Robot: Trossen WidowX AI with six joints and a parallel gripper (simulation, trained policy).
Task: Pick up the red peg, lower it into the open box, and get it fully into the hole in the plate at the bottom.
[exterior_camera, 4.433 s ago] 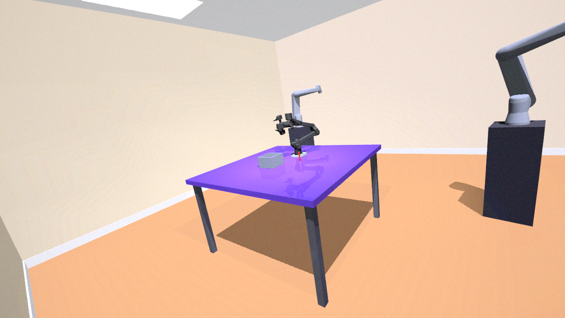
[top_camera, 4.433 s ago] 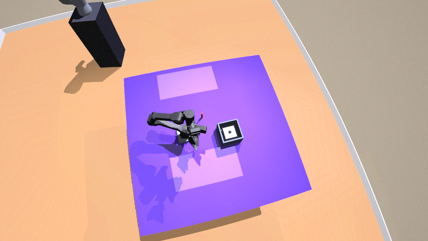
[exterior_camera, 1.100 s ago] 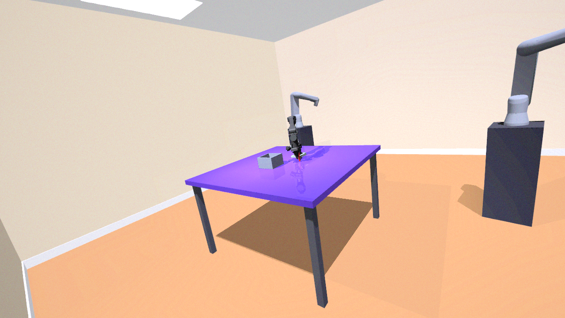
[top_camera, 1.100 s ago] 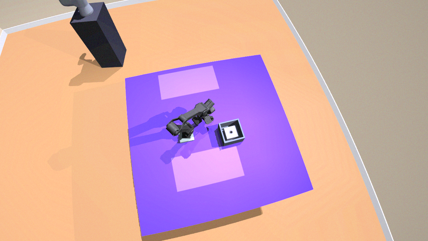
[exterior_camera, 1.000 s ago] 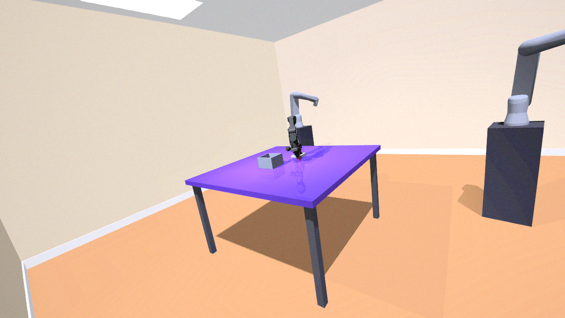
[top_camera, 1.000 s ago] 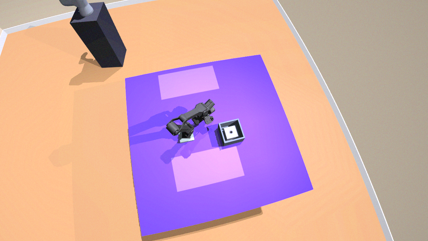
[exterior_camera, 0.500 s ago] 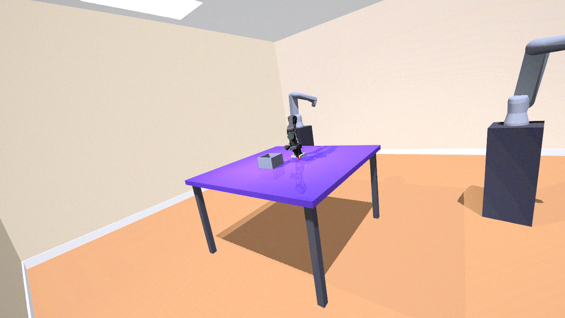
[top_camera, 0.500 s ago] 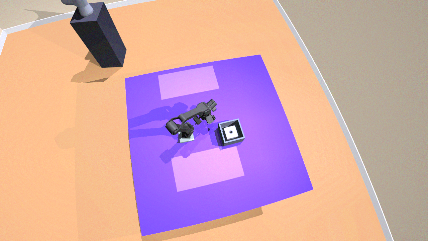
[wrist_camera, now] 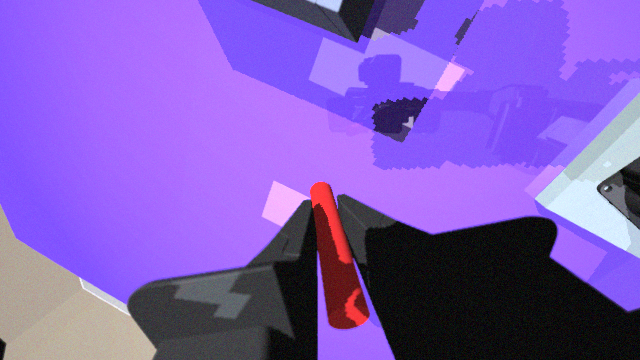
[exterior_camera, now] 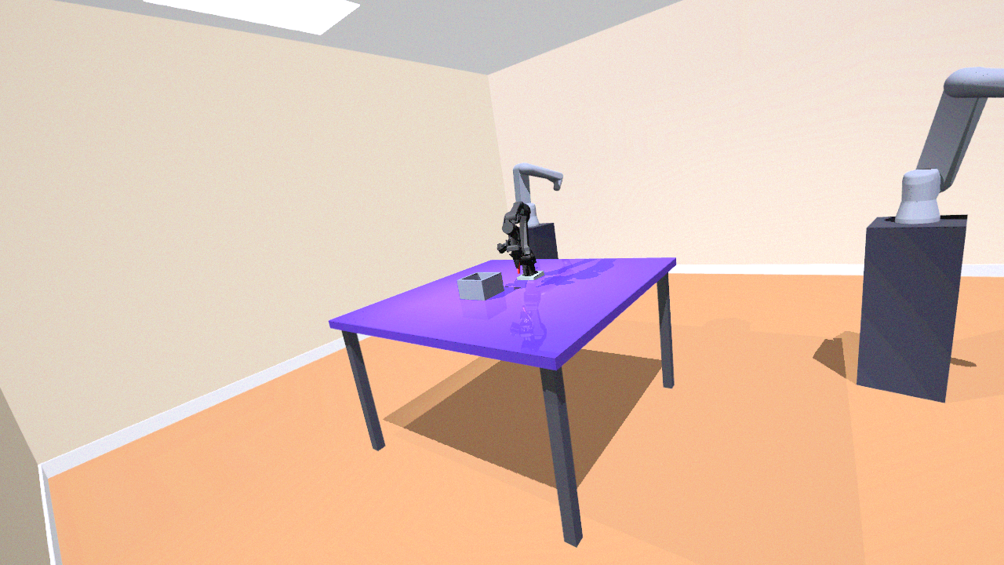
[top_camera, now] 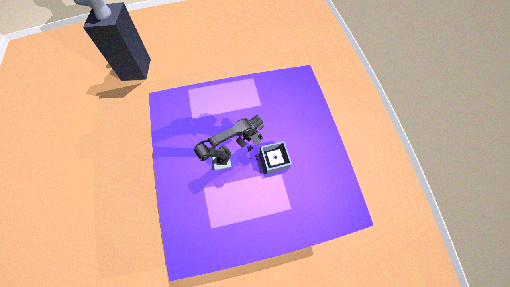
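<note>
The grey box lies 14 cm ahead of my gripper tip, 13 cm to the right of it and 8 cm below it. Round my gripper tip: red peg 1 cm behind, 1 cm above.
</note>
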